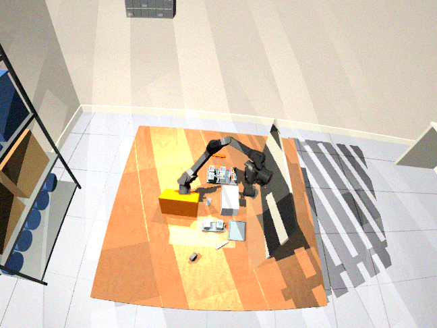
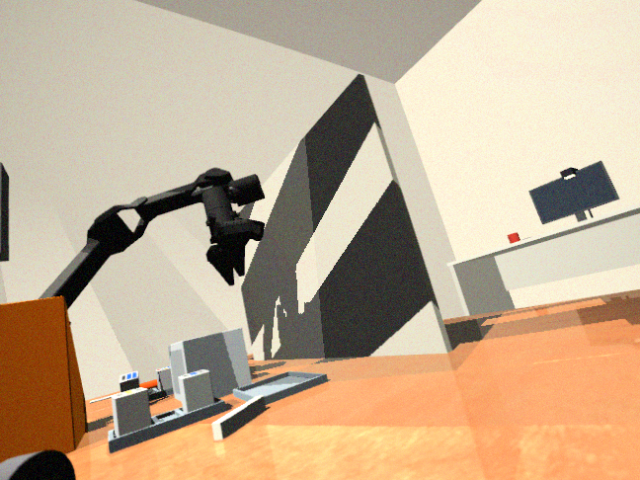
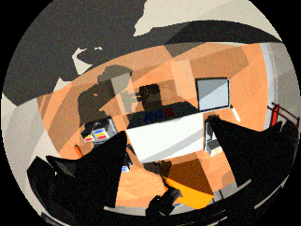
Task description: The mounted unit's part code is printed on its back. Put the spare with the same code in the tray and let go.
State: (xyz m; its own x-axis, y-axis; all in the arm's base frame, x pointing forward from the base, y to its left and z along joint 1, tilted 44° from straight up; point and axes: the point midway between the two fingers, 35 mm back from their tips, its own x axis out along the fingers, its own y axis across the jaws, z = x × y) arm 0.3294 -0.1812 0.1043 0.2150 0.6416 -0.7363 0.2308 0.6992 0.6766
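The spare module is 260 mm to the left of my gripper tip, 150 mm below it and 90 mm behind it. Also, from my gripper tip: tall panel: 140 mm ahead, 30 mm above, 20 mm to the right; then grey mounted unit: 140 mm below, 80 mm behind, 20 mm to the left; then grey tray: 190 mm below, 170 mm to the right, 60 mm behind.
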